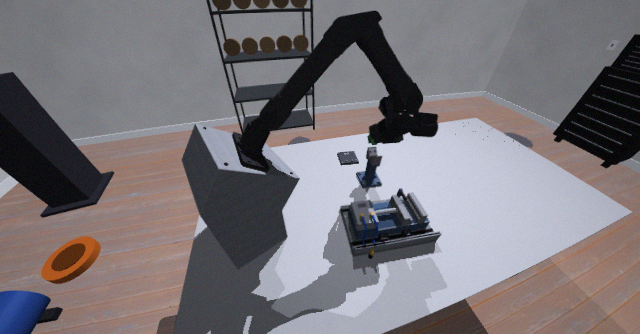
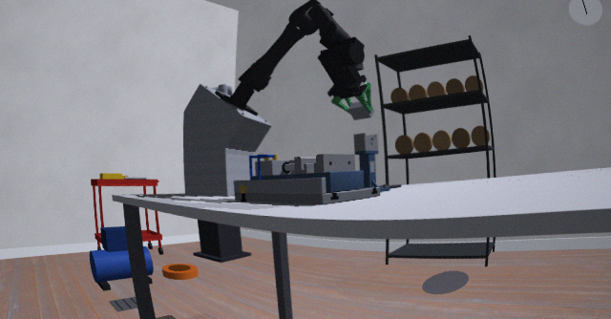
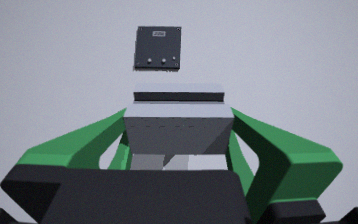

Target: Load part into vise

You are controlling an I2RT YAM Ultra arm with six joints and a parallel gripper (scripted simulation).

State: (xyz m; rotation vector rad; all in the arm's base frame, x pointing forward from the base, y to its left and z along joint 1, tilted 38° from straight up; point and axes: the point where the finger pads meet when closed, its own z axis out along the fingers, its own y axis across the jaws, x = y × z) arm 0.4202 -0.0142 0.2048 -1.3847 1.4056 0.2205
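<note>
Right now the part is 1 cm to the left of my hand and 1 cm above it. The rest, counted from my hand: cylinder rod: 21 cm to the right, 15 cm below, 8 cm behind; then work stop: 18 cm to the right, 14 cm below, 2 cm ahead; then moving jaw: 22 cm to the right, 15 cm below, 3 cm behind.
</note>
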